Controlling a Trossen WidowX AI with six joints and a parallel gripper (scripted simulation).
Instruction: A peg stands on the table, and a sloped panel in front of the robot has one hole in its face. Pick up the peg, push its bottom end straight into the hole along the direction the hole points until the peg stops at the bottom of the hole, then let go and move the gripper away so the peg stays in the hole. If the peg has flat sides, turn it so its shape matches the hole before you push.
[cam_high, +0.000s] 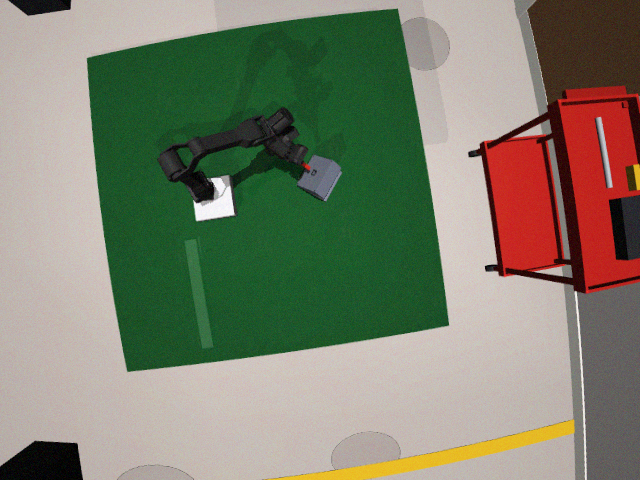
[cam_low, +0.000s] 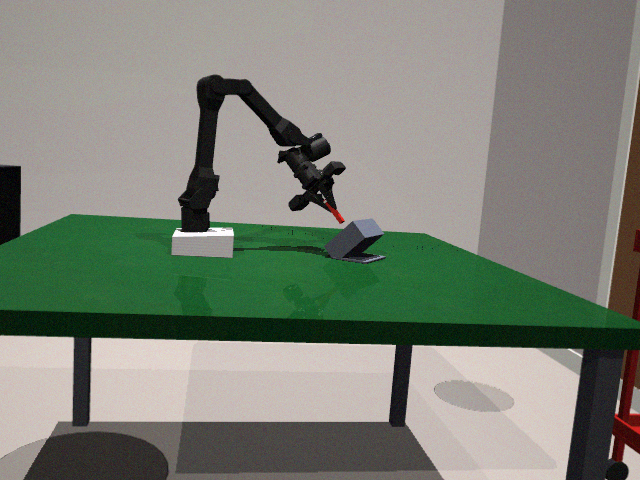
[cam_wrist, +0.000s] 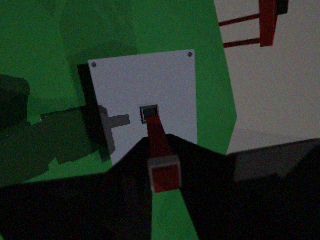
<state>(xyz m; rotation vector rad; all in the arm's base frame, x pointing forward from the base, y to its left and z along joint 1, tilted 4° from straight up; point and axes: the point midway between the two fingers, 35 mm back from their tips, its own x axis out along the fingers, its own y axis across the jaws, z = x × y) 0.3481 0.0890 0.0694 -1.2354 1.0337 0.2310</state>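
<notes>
The grey sloped panel lies 6 cm ahead of my gripper tip, 4 cm to the right of it and 7 cm below it. The rest, counted from my gripper tip: red square peg 1 cm behind, 1 cm to the left, 1 cm above.
</notes>
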